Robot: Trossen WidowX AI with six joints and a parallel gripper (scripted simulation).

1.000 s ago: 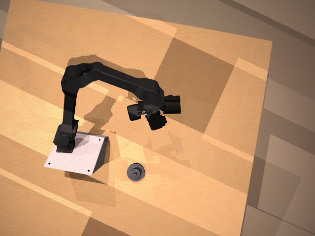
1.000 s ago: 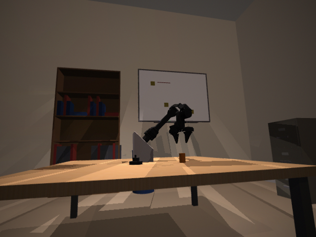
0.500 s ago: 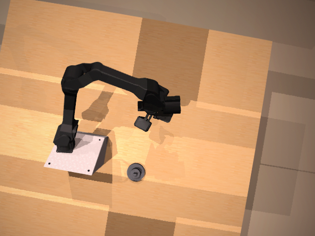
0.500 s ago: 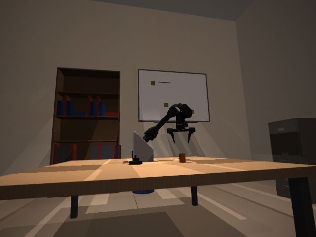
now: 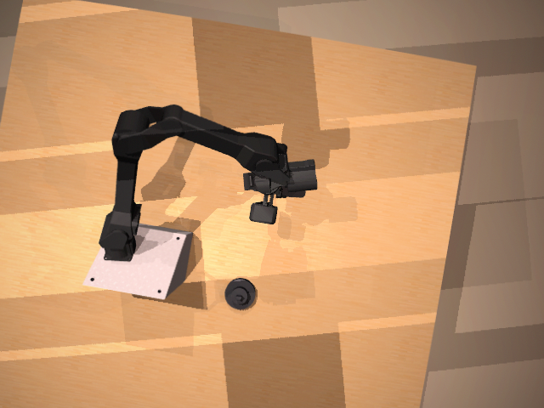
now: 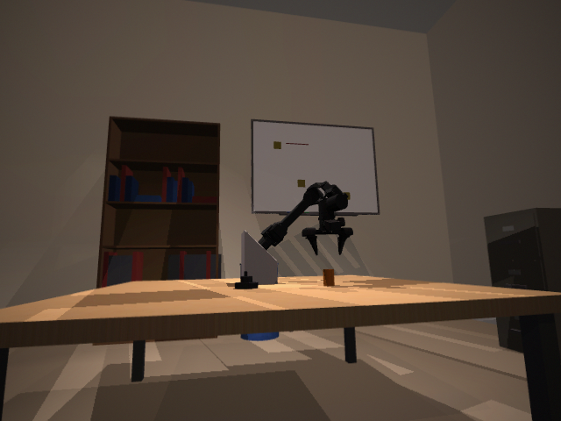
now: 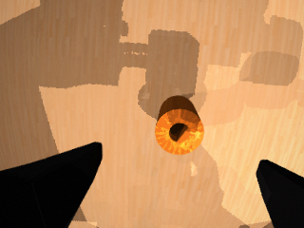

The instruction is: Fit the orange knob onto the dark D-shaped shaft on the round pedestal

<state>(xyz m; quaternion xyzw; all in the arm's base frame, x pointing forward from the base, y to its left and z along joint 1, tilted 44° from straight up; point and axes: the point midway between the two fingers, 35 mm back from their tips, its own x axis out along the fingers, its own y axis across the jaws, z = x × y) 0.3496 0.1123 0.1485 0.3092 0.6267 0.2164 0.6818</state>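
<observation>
Now: gripper tip 8 cm above the orange knob and 1 cm past it. Round my gripper tip: dark round pedestal: 30 cm to the right, 8 cm below, 6 cm behind.
</observation>
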